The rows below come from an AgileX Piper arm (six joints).
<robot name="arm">
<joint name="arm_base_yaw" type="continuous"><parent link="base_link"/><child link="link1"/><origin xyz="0 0 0.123" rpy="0 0 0"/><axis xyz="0 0 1"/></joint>
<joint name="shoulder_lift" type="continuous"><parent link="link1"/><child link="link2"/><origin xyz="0 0 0" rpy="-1.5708 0 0"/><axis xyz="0 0 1"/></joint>
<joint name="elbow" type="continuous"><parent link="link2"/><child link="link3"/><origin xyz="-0.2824 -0.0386 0" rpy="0 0 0"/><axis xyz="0 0 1"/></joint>
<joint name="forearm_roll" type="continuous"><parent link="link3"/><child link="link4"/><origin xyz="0.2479 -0.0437 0" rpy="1.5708 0 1.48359"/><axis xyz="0 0 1"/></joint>
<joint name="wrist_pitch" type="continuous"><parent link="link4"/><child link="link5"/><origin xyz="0 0 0" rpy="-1.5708 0 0"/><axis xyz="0 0 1"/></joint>
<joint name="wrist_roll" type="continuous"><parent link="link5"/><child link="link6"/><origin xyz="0 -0.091 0" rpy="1.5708 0 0"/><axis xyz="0 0 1"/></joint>
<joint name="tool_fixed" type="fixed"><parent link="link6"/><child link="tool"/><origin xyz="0 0 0" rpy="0 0 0"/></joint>
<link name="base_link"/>
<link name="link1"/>
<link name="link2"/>
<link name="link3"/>
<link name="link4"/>
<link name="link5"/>
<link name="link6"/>
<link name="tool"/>
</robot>
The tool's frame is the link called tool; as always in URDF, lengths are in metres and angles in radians. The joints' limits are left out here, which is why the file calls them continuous.
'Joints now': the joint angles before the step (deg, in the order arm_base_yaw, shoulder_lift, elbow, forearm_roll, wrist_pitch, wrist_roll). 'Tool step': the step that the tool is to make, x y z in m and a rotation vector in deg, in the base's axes. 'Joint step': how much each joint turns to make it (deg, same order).
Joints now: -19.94, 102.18, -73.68, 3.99, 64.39, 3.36
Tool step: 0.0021, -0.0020, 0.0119, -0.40, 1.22, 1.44
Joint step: 0.00, 0.14, -3.05, -0.93, 3.98, -0.86
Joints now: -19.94, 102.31, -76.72, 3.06, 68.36, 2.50
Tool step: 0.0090, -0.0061, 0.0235, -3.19, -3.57, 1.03
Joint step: 0.01, -0.35, -4.93, -1.86, 0.85, -0.42
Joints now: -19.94, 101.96, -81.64, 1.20, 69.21, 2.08
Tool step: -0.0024, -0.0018, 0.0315, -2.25, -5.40, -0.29
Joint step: -0.35, -2.99, -2.86, -0.26, 0.01, 0.00
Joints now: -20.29, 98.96, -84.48, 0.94, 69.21, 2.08
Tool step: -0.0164, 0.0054, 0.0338, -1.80, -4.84, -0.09
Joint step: -0.11, -5.37, -0.40, 0.00, 0.61, -0.01
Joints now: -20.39, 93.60, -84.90, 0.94, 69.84, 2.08
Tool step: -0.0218, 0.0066, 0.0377, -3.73, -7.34, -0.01
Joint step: 0.00, -6.63, 0.11, -0.94, -1.66, 0.00
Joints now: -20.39, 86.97, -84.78, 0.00, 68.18, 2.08
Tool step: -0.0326, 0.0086, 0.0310, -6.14, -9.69, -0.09
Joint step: 0.01, -9.05, 4.00, -2.38, -6.18, 0.01
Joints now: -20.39, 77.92, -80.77, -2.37, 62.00, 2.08
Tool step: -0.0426, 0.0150, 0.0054, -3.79, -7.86, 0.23
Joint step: -0.01, -11.09, 9.72, -0.76, -7.32, -0.01
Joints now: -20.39, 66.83, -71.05, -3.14, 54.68, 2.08
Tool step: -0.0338, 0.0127, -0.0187, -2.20, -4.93, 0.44
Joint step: -0.01, -9.43, 11.51, -0.22, -7.48, -0.09
